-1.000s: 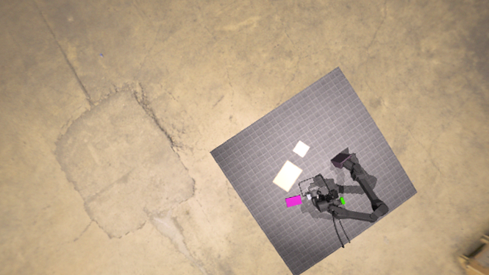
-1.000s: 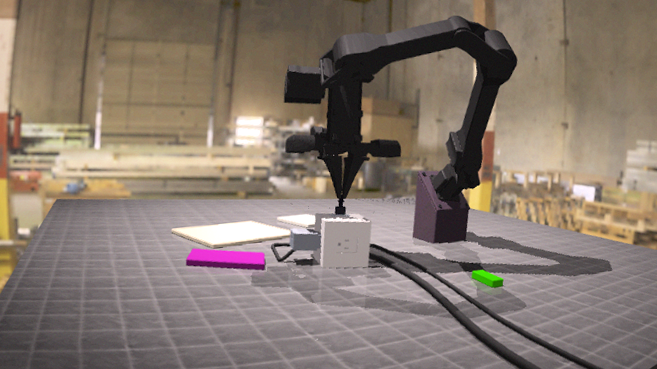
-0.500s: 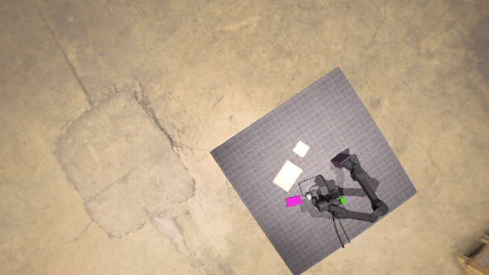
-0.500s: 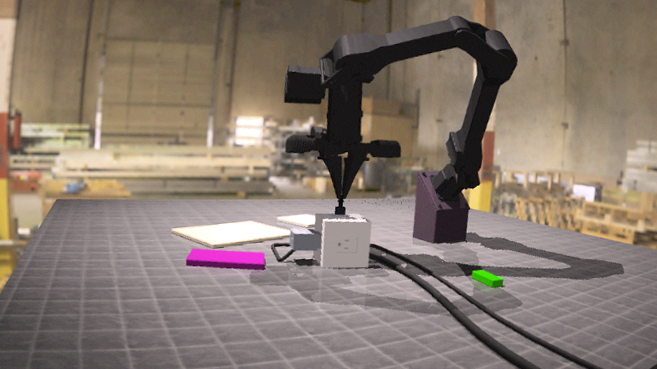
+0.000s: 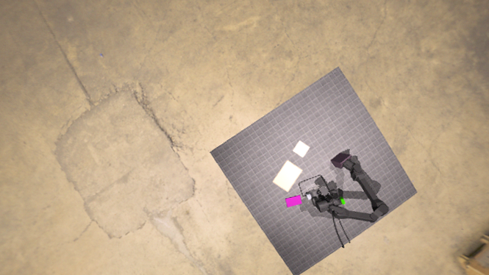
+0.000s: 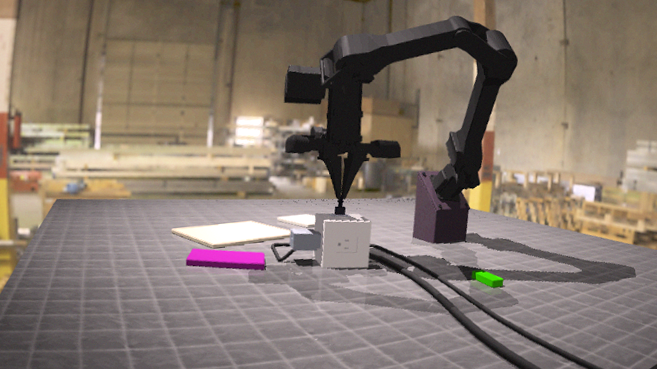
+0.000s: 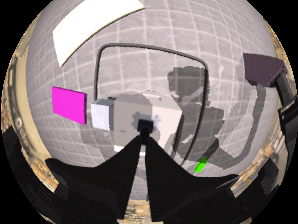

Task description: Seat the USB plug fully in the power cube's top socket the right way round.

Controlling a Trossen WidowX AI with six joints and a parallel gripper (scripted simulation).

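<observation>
The dark USB plug lies 2 cm below my gripper tip. From my gripper tip the other things lie so: magenta block (19 cm ahead, 10 cm below, 2 cm to the right); then green block (21 cm to the left, 16 cm behind, 10 cm below).
</observation>
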